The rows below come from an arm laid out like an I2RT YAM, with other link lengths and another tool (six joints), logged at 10 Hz.
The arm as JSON. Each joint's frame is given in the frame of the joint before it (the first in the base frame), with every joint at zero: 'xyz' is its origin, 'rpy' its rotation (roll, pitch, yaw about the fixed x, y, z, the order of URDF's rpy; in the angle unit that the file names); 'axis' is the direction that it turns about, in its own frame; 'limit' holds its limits. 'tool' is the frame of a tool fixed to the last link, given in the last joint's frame.
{
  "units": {
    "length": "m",
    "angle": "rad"
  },
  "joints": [
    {
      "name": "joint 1",
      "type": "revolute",
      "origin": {
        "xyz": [
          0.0,
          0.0,
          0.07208
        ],
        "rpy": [
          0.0,
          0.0,
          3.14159
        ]
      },
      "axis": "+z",
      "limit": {
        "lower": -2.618,
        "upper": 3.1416
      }
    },
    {
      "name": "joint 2",
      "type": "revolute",
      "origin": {
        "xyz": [
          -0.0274,
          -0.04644,
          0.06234
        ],
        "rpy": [
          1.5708,
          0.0,
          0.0
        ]
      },
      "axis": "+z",
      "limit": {
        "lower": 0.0,
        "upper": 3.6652
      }
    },
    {
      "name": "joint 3",
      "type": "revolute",
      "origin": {
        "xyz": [
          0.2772,
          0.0,
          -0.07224
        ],
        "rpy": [
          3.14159,
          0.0,
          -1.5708
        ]
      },
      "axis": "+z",
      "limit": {
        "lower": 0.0,
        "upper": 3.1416
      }
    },
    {
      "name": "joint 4",
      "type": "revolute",
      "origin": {
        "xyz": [
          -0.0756,
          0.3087,
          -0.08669
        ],
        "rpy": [
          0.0,
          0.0,
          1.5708
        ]
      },
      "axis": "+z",
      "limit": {
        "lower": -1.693,
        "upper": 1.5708
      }
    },
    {
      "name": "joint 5",
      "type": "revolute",
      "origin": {
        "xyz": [
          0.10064,
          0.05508,
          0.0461
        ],
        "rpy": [
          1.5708,
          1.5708,
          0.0
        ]
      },
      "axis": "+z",
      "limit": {
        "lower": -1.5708,
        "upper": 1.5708
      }
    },
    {
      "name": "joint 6",
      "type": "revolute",
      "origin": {
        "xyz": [
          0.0,
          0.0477,
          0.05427
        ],
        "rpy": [
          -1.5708,
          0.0,
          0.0
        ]
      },
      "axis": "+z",
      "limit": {
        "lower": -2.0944,
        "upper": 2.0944
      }
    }
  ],
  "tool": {
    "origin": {
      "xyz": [
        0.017,
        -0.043,
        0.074
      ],
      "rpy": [
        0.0,
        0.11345,
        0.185
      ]
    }
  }
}
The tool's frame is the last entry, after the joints.
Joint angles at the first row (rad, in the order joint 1, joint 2, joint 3, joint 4, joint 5, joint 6):
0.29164 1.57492 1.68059 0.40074 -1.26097 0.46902
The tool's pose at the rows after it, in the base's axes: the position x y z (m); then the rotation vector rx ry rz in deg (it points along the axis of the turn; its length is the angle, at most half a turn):
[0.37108 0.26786 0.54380 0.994 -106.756 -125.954]
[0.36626 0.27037 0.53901 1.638 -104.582 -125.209]
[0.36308 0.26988 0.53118 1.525 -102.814 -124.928]
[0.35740 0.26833 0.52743 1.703 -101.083 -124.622]
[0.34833 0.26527 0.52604 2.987 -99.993 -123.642]
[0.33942 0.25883 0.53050 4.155 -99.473 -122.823]
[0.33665 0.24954 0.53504 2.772 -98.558 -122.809]
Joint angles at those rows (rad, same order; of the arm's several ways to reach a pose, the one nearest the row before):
0.30957 1.59933 1.67600 0.51101 -1.28004 0.56250
0.31682 1.60429 1.63442 0.64489 -1.28690 0.66625
0.31681 1.60428 1.58406 0.76696 -1.28690 0.75399
0.31644 1.60391 1.54668 0.88255 -1.28728 0.84591
0.31568 1.60390 1.52073 1.00115 -1.30178 0.94431
0.30727 1.60431 1.51772 1.10118 -1.31858 1.04282
0.28668 1.60275 1.51614 1.16256 -1.31781 1.12553

